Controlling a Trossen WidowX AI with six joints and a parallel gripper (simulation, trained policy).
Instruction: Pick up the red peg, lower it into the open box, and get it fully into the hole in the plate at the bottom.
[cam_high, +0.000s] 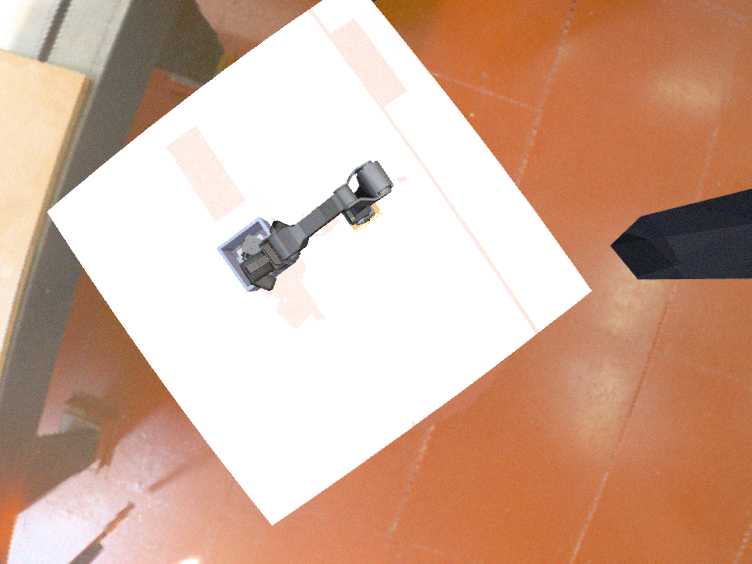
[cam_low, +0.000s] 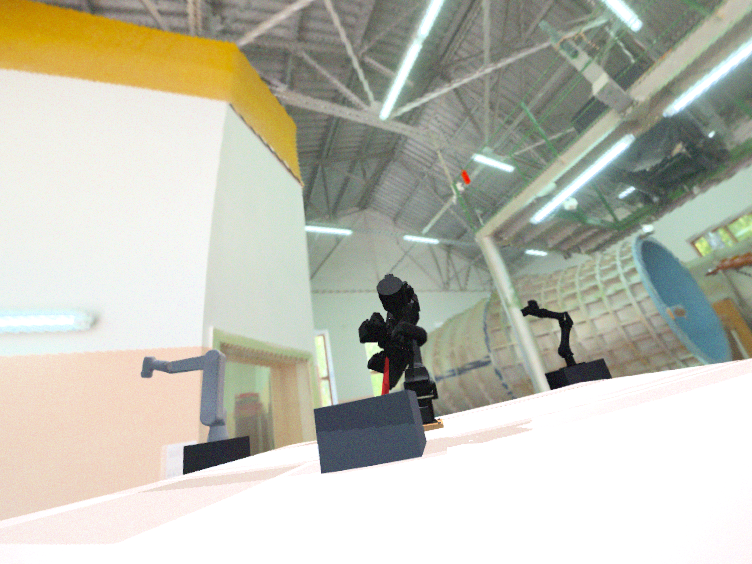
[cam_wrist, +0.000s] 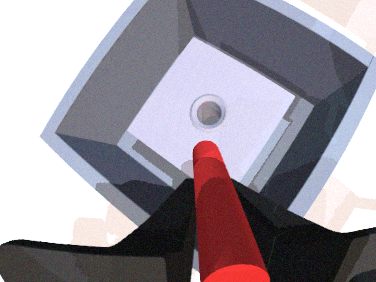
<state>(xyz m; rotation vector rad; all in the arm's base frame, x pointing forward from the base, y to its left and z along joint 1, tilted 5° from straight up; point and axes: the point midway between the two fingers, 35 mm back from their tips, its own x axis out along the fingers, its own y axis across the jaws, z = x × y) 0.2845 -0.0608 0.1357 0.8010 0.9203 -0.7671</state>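
The red peg is 2 cm above my gripper tip. Also, from my gripper tip: plate (3 cm ahead, 4 cm to the right, 7 cm below); grey box (3 cm ahead, 4 cm to the right, 9 cm below).
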